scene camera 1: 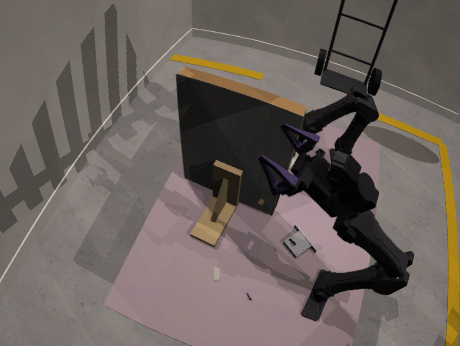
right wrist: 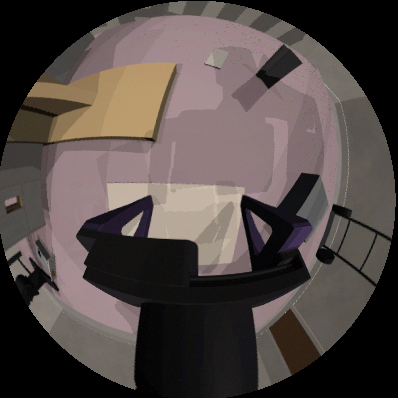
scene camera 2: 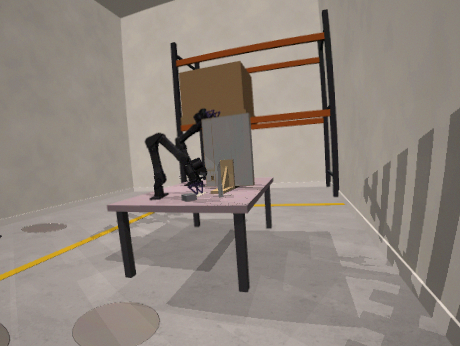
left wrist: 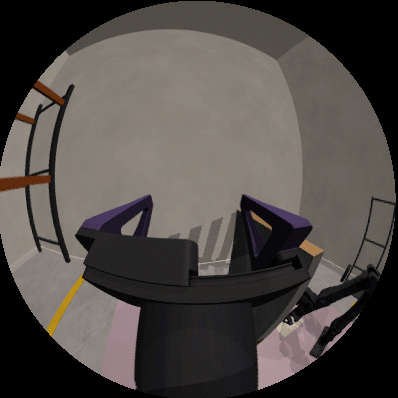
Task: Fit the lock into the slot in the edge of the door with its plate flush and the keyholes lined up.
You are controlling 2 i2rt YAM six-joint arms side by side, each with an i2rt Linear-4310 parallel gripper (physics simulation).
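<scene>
The door stands upright, with a small square keyhole low in its face. The lock, a grey body with a narrow plate, lies on the table apart from the door, at the left edge of the right wrist view. My left gripper is open and empty, high near the door's upper corner. My right gripper is open and empty, pointing down above a cream sheet. The slot in the door's edge cannot be made out.
A wooden bracket stands against the door. A grey block lies at the right in the right wrist view. A small pale tile and a dark upright bar are on the pink table.
</scene>
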